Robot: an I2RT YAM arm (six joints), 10 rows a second.
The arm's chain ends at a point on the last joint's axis. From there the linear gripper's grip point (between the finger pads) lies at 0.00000 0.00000 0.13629 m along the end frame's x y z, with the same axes.
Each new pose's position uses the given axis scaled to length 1; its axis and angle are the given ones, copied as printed.
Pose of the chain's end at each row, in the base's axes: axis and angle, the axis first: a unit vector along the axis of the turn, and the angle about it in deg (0 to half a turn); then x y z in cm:
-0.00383 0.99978 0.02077 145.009 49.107 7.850 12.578
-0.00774 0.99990 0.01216 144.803 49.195 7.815 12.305
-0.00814 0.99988 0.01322 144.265 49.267 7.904 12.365
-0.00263 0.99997 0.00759 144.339 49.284 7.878 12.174
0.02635 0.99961 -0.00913 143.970 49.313 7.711 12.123
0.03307 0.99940 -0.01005 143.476 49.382 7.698 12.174
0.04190 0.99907 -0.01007 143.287 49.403 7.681 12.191
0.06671 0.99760 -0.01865 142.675 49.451 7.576 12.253
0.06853 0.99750 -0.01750 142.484 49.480 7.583 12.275
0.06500 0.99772 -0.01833 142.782 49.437 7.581 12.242
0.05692 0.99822 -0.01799 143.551 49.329 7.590 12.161
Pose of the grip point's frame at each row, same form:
-0.00383 0.99978 0.02077 145.009 56.919 8.395 1.423
-0.00774 0.99990 0.01216 144.803 57.047 8.177 1.171
-0.00814 0.99988 0.01322 144.265 57.223 8.295 1.306
-0.00263 0.99997 0.00759 144.339 57.229 8.086 1.102
0.02635 0.99961 -0.00913 143.970 57.321 7.275 1.103
0.03307 0.99940 -0.01005 143.476 57.480 7.183 1.224
0.04190 0.99907 -0.01007 143.287 57.533 7.093 1.268
0.06671 0.99760 -0.01865 142.675 57.664 6.570 1.424
0.06853 0.99750 -0.01750 142.484 57.730 6.588 1.472
0.06500 0.99772 -0.01833 142.782 57.633 6.597 1.397
0.05692 0.99822 -0.01799 143.551 57.386 6.687 1.206

